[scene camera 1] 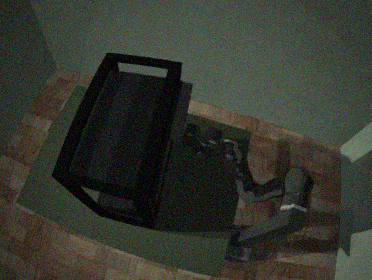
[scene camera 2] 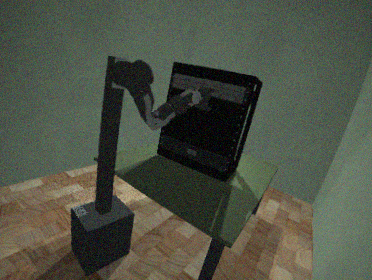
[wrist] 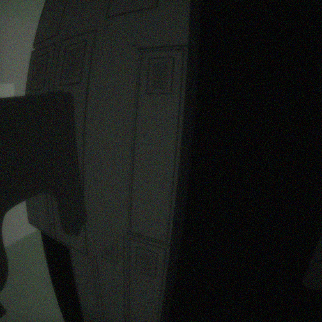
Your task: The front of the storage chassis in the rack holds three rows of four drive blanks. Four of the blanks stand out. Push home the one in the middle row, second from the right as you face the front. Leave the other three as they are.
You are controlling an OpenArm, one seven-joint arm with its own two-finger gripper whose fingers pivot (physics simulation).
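Observation:
The storage chassis (scene camera 1: 184, 100) (scene camera 2: 179, 81) (wrist: 107, 150) sits high in the rack, with a dark grey front. In the wrist view its front runs up and down the picture. One long blank (wrist: 154, 165) has a square mark at its end, and another blank (wrist: 146, 262) begins below it. More square-marked blanks show at the upper left. The dim light does not show which blanks stand out. My gripper (scene camera 1: 192, 132) (scene camera 2: 209, 99) is partly open, in front of the chassis, with no thing seen between its fingers. One dark finger covers part of the chassis front at the wrist view's left; contact cannot be told.
The black rack (scene camera 1: 85, 115) (scene camera 2: 252, 120) stands on the green table top (scene camera 1: 65, 200) (scene camera 2: 200, 210). A grey unit (scene camera 2: 172, 147) fills the rack's bottom. The arm's post (scene camera 2: 106, 150) rises from a dark box (scene camera 2: 102, 240) before the table. Black fills the wrist view's right side.

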